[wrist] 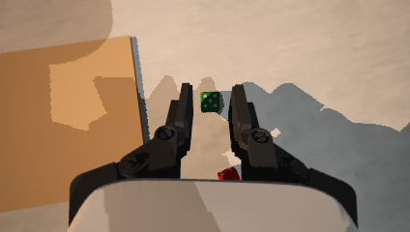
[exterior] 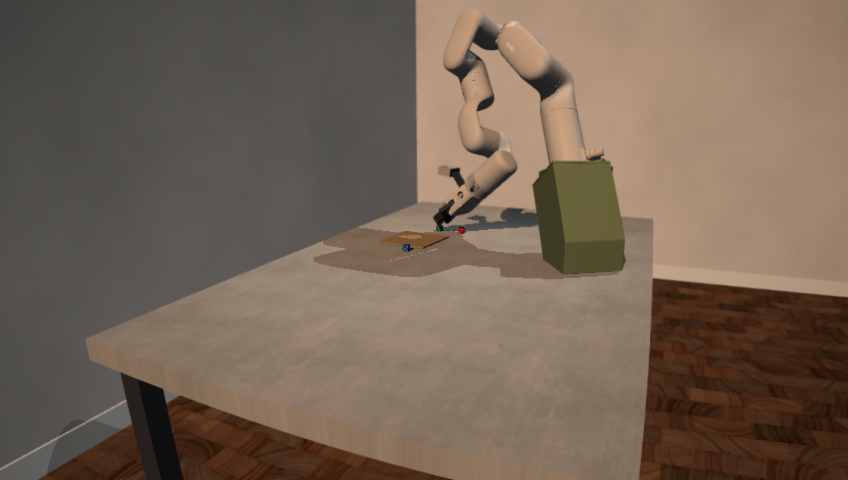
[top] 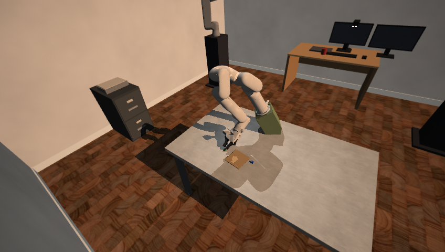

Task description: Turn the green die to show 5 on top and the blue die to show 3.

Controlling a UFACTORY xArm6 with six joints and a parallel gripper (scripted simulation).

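The green die is 2 cm ahead of my hand and 4 cm below it. Also, from my hand: blue die: 24 cm to the left, 4 cm below; then tan mat: 3 cm ahead, 13 cm to the left, 4 cm below; then red die: 5 cm behind, 4 cm below.
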